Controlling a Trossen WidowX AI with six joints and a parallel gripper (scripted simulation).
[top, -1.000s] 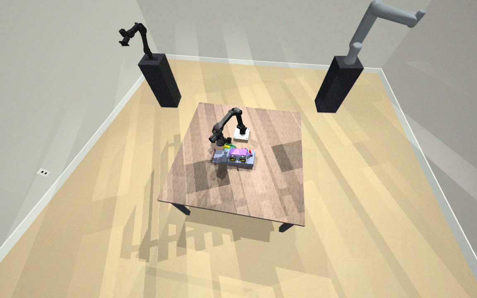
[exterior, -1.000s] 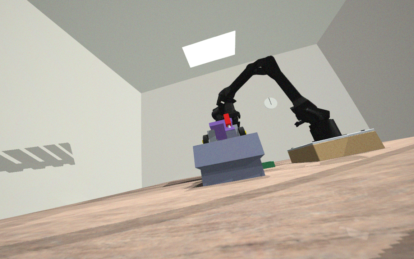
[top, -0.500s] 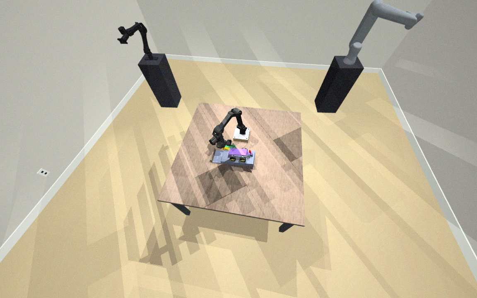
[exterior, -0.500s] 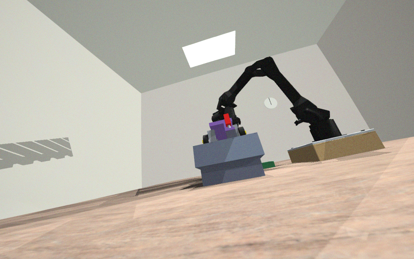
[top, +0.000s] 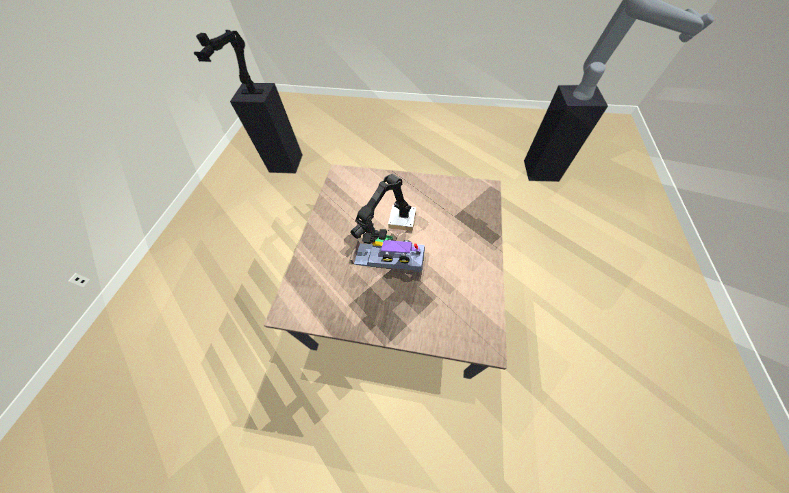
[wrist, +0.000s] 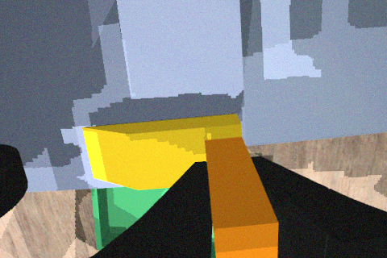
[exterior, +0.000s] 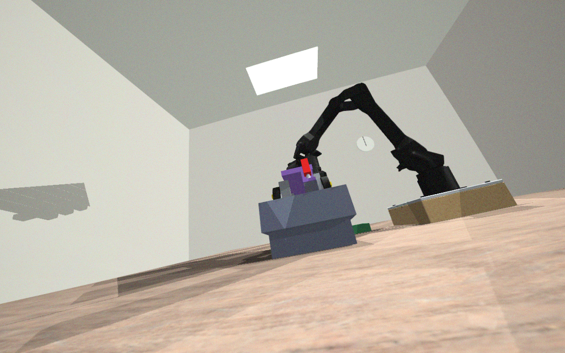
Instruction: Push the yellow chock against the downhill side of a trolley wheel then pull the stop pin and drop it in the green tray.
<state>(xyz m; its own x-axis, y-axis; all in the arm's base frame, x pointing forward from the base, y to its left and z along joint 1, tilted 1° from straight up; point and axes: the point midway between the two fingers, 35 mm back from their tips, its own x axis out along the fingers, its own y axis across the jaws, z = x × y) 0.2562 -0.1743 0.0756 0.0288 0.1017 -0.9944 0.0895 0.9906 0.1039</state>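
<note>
Now: the red-headed stop pin 27 cm to the left of my gripper tip, 6 cm ahead of it and 4 cm above it. Round my gripper tip: blue-grey ramp 15 cm to the left, 7 cm ahead, 4 cm below; then yellow chock 2 cm to the left; then purple-topped trolley 15 cm to the left, 7 cm ahead, 3 cm above.
</note>
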